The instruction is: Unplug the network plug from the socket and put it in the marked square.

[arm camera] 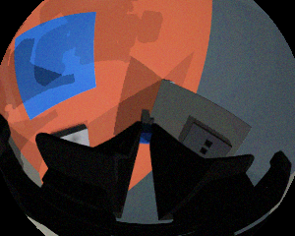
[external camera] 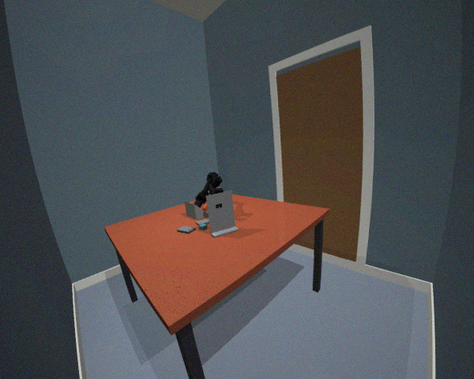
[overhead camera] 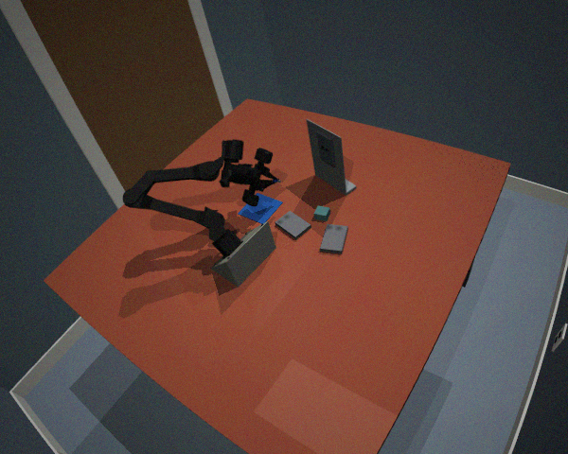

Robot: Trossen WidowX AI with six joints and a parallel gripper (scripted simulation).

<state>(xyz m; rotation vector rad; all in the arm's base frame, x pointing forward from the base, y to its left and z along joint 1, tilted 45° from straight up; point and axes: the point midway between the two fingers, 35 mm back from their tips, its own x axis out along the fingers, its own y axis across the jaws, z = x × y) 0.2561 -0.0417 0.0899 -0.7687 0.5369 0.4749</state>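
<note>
Now: gripper tip 110 mm above the blue marked square, 60 mm to the right of it and 50 mm past it. Also, from my gripper tip: network plug (right at my gripper tip); then grey upright panel (160 mm ahead, 120 mm to the right).
</note>
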